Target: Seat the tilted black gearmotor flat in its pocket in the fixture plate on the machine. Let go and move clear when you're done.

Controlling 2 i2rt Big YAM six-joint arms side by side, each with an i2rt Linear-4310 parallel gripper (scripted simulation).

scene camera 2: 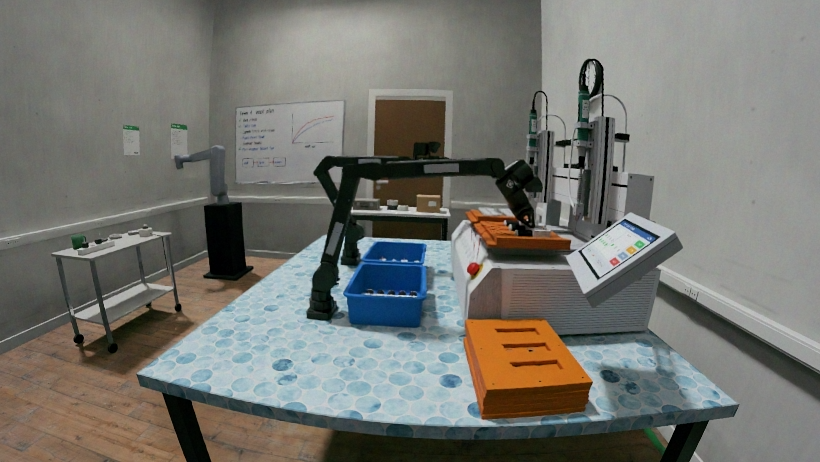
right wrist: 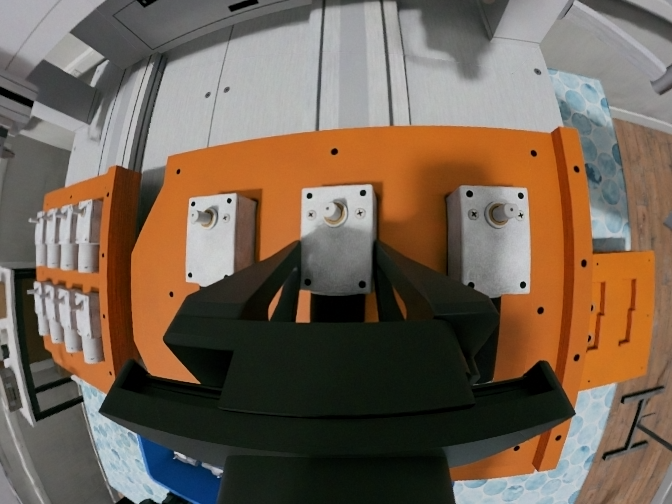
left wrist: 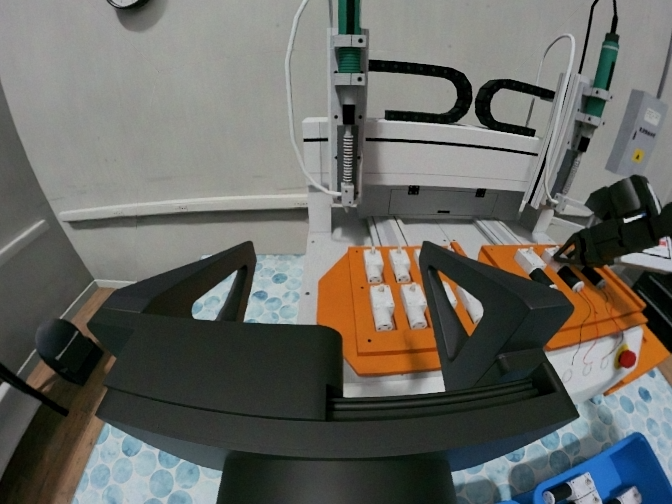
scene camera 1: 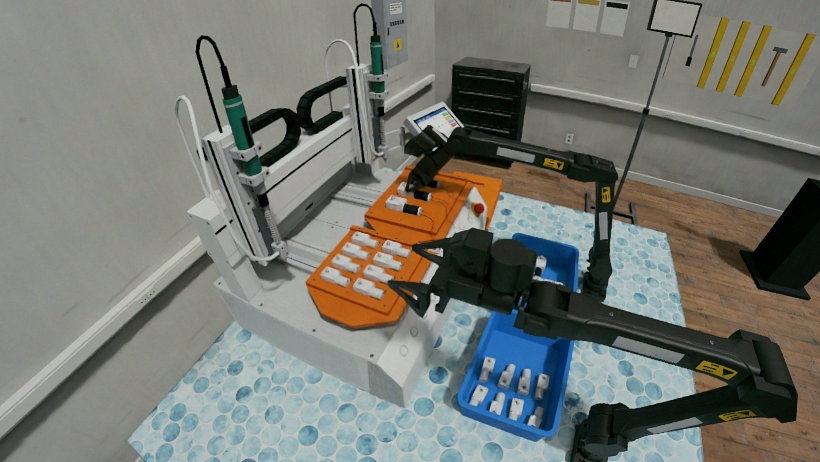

Scene:
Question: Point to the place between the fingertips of my right gripper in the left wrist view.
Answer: At 559,259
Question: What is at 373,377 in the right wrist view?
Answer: My right gripper.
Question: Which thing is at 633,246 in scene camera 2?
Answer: A touchscreen.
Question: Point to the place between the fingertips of my left gripper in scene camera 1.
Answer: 400,264

